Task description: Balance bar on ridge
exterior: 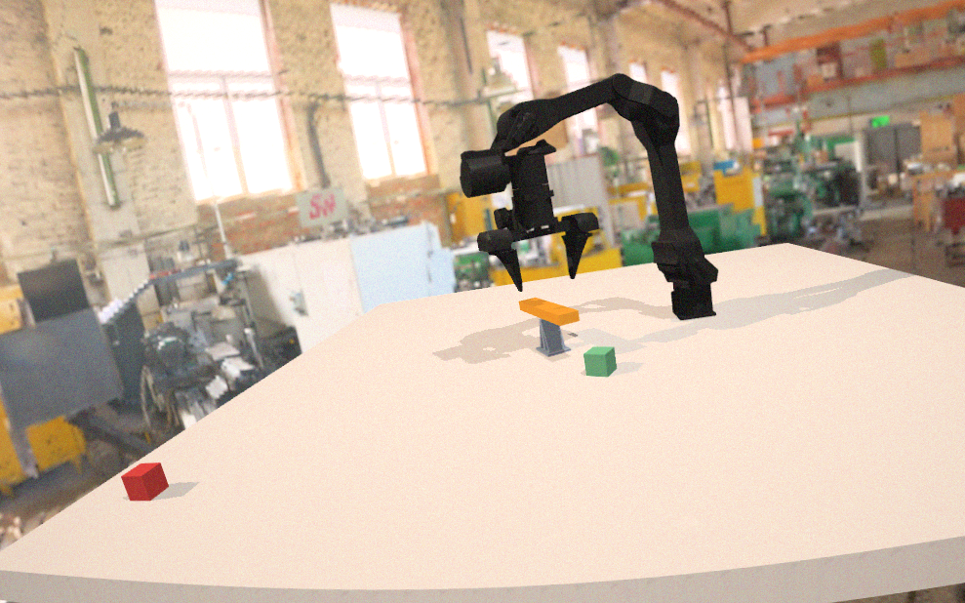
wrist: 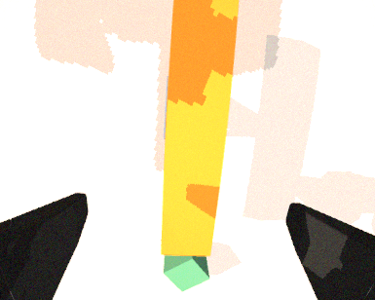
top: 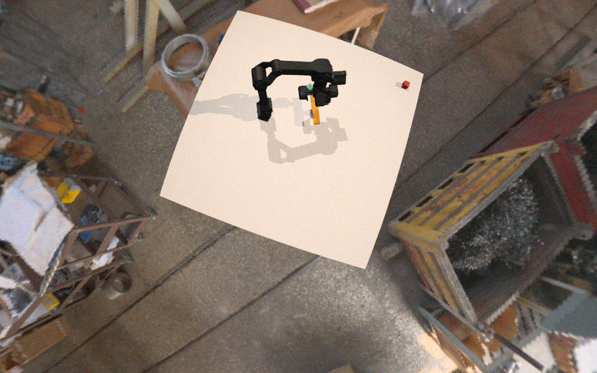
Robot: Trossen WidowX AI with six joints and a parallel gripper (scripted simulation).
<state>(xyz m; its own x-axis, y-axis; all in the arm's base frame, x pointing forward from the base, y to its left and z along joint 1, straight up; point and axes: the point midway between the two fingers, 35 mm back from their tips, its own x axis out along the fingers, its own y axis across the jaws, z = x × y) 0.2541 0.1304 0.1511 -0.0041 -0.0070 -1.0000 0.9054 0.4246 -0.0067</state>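
The orange bar lies 5 cm below my gripper tip, 3 cm to the right of it and 1 cm ahead of it. Also, from my gripper tip: green cube (11 cm to the left, 10 cm below, 6 cm behind); red cube (49 cm ahead, 37 cm to the left, 10 cm below).
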